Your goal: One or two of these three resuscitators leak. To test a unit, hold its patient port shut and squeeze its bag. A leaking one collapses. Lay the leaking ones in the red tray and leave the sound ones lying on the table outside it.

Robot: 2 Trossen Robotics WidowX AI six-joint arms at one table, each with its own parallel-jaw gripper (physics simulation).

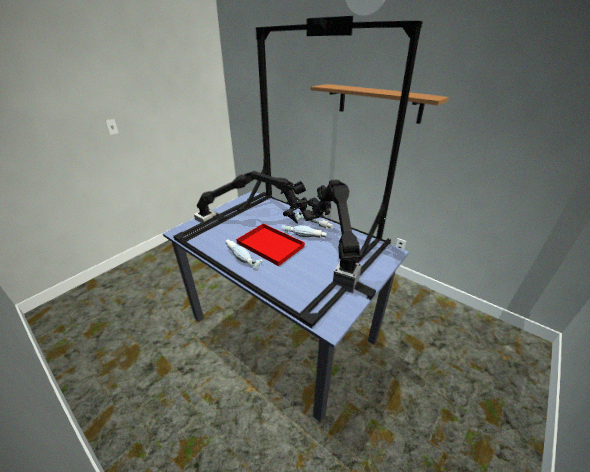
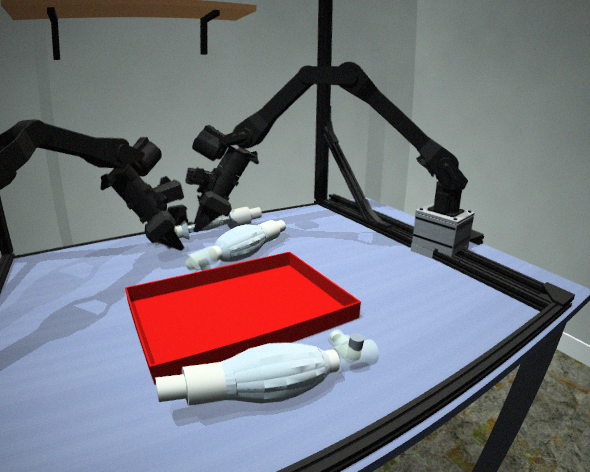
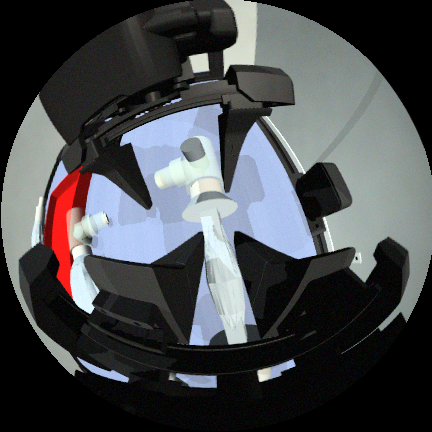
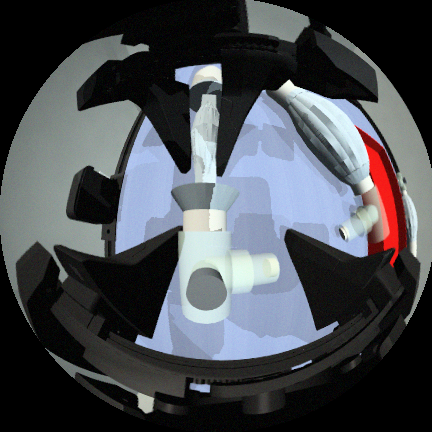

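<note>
The rear resuscitator lies on the table. My left gripper is shut on its bag, which is squeezed thin and crumpled between the fingers. My right gripper is open, its fingers apart on either side of that unit's clear valve with the grey cap. The middle resuscitator lies full-shaped behind the red tray. The front resuscitator lies full-shaped before the tray. The tray holds no unit.
Both arms reach in over the back of the table, with their grippers close together. A black rail frame runs along the table's edges, and a tall black gantry stands at the back. A wooden shelf hangs on the wall behind.
</note>
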